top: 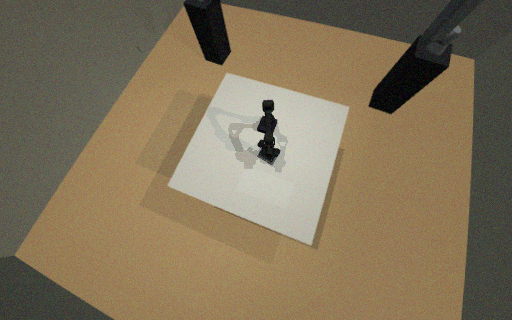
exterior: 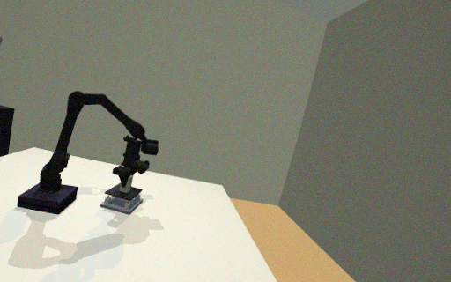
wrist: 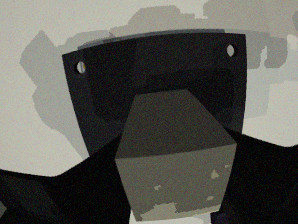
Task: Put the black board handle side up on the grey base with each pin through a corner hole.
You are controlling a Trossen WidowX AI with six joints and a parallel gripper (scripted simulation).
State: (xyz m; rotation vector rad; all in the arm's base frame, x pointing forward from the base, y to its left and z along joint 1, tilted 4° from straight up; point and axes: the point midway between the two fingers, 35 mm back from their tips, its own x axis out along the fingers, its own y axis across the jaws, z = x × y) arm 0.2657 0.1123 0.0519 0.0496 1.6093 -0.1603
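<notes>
The grey base is 80 mm below my gripper tip. Round my gripper tip: flat black board 10 mm below.
</notes>
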